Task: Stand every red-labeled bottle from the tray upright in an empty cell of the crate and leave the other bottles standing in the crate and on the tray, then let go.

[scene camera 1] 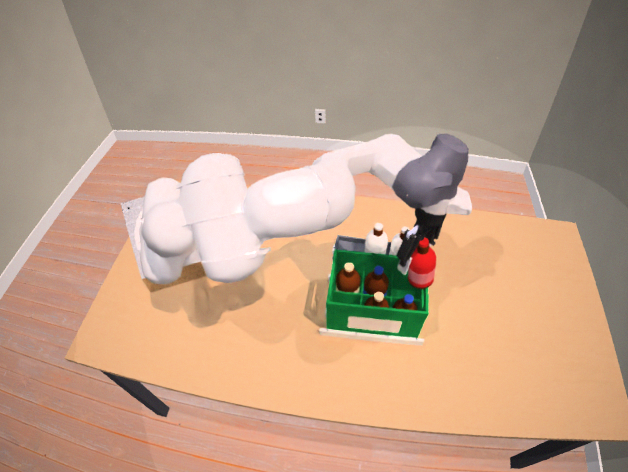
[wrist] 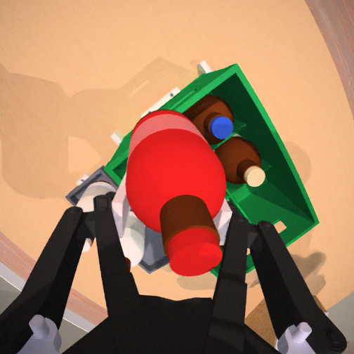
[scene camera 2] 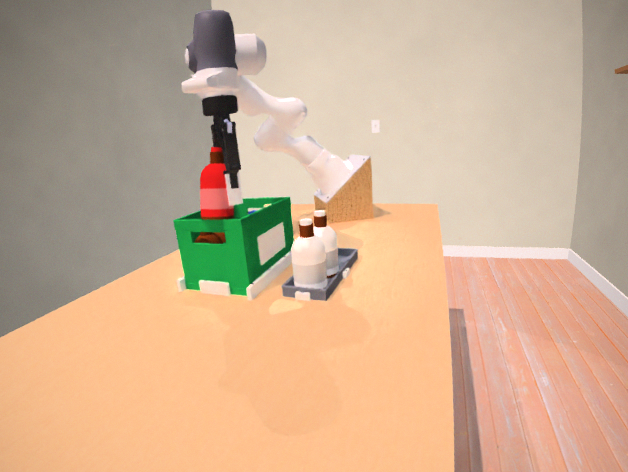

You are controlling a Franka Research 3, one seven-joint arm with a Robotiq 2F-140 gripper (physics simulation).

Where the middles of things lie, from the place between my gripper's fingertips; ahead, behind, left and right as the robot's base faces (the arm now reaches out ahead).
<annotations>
My hand is 2 cm short of the red-labeled bottle [scene camera 2: 214,202], 2 cm to the left of it and 4 cm below it.
</annotations>
